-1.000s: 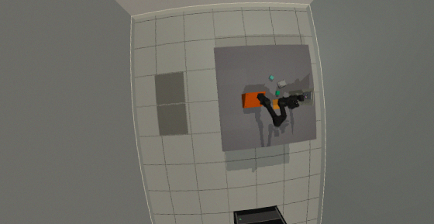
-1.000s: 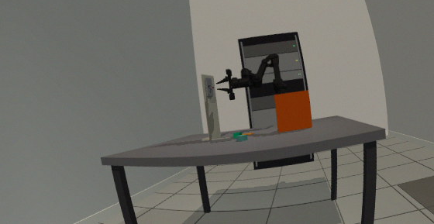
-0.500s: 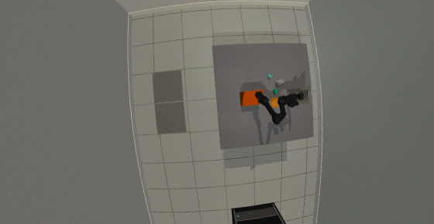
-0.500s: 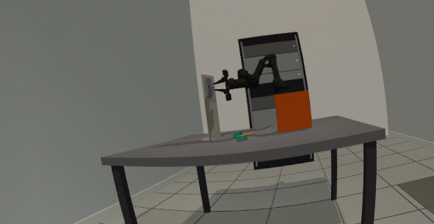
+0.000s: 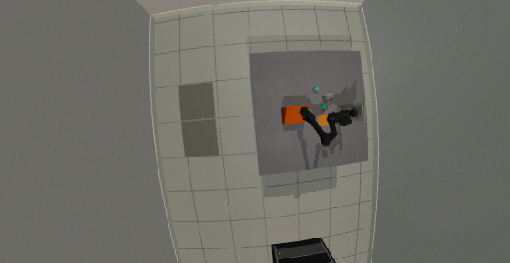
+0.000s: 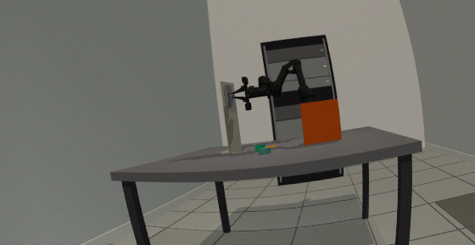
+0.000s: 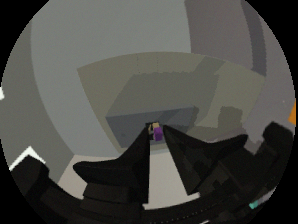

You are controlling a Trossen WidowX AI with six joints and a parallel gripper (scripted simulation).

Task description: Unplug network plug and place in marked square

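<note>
My gripper tip is now right at the network plug. From my gripper tip the other things lie so: green block (30 cm below, 15 cm behind, 7 cm to the left); orange marked square (32 cm below, 15 cm behind, 7 cm to the right); upright beige panel (13 cm below, 3 cm ahead).
</note>
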